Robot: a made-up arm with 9 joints.
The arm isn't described. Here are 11 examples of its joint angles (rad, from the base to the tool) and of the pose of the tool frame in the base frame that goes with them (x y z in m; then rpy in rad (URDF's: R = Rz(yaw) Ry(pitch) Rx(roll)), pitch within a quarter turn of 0, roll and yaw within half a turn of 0).
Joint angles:
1: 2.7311 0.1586 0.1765 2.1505 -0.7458 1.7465 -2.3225 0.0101 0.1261
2: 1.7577 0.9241 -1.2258 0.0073 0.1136 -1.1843 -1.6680 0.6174 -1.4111
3: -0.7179 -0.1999 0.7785 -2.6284 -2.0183 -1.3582 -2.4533 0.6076 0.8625
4: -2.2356 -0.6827 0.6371 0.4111 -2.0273 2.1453 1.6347 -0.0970 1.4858
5: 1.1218 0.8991 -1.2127 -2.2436 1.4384 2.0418 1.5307 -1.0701 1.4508
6: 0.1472 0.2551 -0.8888 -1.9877 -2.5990 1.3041 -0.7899 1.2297 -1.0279
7: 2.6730 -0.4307 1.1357 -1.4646 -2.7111 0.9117 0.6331 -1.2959 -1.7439
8: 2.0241 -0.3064 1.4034 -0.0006 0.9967 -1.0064 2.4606 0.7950 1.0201
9: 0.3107 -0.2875 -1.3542 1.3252 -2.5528 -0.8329 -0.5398 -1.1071 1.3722
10: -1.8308 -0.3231 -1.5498 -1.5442 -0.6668 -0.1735 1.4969 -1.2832 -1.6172
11: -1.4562 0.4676 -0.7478 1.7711 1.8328 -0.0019 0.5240 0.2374 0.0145
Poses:
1: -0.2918 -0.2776 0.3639 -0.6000 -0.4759 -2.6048
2: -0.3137 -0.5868 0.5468 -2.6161 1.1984 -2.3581
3: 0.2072 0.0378 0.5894 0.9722 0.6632 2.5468
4: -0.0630 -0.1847 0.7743 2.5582 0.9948 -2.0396
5: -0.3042 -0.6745 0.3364 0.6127 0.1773 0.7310
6: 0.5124 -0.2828 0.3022 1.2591 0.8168 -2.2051
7: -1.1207 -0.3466 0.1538 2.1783 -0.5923 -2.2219
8: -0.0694 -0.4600 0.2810 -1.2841 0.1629 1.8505
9: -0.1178 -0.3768 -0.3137 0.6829 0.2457 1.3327
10: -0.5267 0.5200 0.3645 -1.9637 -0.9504 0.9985
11: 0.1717 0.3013 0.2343 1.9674 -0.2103 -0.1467
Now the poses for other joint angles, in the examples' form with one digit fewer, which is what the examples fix.
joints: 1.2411 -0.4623 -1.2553 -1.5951 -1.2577 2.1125 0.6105 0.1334 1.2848
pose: 0.202 -0.599 -0.096 0.320 0.099 1.118
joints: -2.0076 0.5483 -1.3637 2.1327 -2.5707 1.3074 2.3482 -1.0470 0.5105
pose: -0.136 0.174 0.606 -2.693 -0.959 2.049
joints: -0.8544 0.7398 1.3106 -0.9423 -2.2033 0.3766 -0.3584 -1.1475 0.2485
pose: -0.061 -0.059 1.240 -1.940 -1.091 -0.693
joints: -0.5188 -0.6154 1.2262 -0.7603 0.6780 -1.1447 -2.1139 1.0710 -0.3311
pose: -0.277 0.040 0.325 -2.604 -1.301 -1.214
